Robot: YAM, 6 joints.
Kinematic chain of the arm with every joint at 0, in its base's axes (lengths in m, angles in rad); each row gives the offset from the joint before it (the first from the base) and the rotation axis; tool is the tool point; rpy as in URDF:
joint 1: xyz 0 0 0.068 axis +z
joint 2: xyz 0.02 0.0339 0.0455 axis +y
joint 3: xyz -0.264 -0.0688 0 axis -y
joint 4: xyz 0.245 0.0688 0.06 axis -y
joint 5: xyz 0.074 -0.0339 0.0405 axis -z
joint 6: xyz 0.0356 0 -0.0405 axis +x
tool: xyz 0 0 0 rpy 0 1.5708 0
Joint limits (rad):
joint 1: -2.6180..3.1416
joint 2: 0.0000..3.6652
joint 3: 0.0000..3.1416
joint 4: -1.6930..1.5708
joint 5: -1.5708..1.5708
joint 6: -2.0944..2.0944
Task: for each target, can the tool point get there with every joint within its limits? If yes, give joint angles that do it. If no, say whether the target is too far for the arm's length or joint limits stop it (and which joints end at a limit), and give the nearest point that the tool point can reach.
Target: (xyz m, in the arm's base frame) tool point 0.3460 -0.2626 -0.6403
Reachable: no: too far | nearest point 0.2805 -0.2129 -0.3652 | short by 0.287 m
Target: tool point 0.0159 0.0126 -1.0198
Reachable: no: too far | nearest point 0.1318 0.1045 -0.3713 | short by 0.665 m
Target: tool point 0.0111 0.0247 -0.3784
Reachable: no: joint limits stop it (at a limit: joint 2) | nearest point 0.0242 0.0538 -0.3266 | short by 0.061 m
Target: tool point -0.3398 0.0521 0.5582
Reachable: yes | joints -0.1630 0.4497 2.0037 0.7125 0.1041 0.2985
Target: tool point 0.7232 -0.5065 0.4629
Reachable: no: too far | nearest point 0.4915 -0.3442 0.3484 | short by 0.305 m
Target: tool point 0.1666 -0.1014 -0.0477
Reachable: yes | joints -0.7217 2.5700 0.8245 -0.7296 -1.2681 1.7007
